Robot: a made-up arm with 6 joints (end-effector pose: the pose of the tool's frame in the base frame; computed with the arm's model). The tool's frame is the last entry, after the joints. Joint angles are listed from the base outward.
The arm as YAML. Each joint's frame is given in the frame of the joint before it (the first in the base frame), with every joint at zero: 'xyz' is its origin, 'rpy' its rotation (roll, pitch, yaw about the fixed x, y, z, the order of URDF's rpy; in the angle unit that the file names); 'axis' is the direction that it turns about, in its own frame. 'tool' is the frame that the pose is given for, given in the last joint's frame.
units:
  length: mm
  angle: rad
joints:
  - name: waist
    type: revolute
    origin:
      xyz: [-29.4, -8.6, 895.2]
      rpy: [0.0, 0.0, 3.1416]
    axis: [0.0, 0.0, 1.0]
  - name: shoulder
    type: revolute
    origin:
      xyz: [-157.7, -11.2, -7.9]
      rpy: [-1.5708, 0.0, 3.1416]
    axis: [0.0, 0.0, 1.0]
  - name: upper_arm
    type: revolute
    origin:
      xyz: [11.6, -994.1, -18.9]
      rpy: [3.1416, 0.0, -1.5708]
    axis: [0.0, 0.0, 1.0]
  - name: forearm
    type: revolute
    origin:
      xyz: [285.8, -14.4, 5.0]
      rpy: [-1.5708, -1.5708, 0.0]
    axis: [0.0, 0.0, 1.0]
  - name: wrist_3
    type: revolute
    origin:
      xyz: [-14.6, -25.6, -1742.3]
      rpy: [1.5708, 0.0, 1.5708]
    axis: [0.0, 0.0, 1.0]
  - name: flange
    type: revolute
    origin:
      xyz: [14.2, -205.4, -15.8]
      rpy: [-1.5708, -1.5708, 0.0]
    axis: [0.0, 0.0, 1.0]
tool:
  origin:
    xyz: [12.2, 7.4, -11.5]
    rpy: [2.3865, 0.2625, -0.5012]
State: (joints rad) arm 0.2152 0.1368 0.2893 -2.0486 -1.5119 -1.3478
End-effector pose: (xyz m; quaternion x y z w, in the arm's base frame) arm 1.8779 0.6056 2.5503 -0.1122 -0.1876 -0.9746 0.0482
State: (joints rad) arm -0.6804 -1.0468 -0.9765 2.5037 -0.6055 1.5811
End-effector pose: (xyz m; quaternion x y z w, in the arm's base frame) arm 0.8459 -0.8701 1.8964 0.1014 0.0664 0.0408 0.9918
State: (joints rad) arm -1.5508 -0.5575 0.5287 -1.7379 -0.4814 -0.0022
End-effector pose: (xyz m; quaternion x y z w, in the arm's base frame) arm 0.0657 -0.2764 3.6202 -0.3136 0.2935 -0.2722 0.8611
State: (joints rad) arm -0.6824 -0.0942 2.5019 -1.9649 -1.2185 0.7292
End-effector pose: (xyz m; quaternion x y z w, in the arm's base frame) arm -1.2484 1.2138 2.5048 -0.8346 -0.2712 -0.4465 0.1748
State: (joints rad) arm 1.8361 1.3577 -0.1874 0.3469 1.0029 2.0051
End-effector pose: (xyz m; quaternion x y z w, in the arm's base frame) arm -0.5331 1.5227 -0.7568 -0.5430 -0.6960 -0.4457 0.1486
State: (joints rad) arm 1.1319 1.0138 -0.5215 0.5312 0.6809 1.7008
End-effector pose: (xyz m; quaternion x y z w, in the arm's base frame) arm 0.5092 1.3445 -0.4917 0.7906 0.5242 0.3057 0.0821
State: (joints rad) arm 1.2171 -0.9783 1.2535 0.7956 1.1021 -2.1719
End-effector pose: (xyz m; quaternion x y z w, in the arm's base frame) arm -0.8778 -1.9338 2.6822 -0.1711 -0.8731 0.0720 0.4509
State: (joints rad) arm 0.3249 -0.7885 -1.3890 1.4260 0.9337 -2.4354
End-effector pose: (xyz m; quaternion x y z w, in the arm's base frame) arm 1.0350 0.4976 0.7561 -0.4535 0.4173 0.6978 0.3651
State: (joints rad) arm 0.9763 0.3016 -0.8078 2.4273 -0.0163 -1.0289
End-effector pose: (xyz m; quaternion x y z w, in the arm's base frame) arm 0.9017 1.2967 0.1951 0.9603 0.1413 0.0946 0.2212
